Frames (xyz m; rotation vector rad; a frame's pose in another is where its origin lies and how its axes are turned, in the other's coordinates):
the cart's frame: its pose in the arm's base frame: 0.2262 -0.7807 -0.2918 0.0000 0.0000 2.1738
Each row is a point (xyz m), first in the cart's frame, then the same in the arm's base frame.
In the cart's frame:
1: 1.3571 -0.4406 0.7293
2: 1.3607 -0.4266 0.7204
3: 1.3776 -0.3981 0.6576
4: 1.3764 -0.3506 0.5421
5: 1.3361 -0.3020 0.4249
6: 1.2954 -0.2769 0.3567
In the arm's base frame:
1: -0.1805 0.5869 0.4375
2: -0.1941 0.5820 0.4286
3: -0.2272 0.5797 0.3658
4: -0.2656 0.5518 0.2503
5: -0.2828 0.4910 0.1331
6: -0.2804 0.4433 0.0649

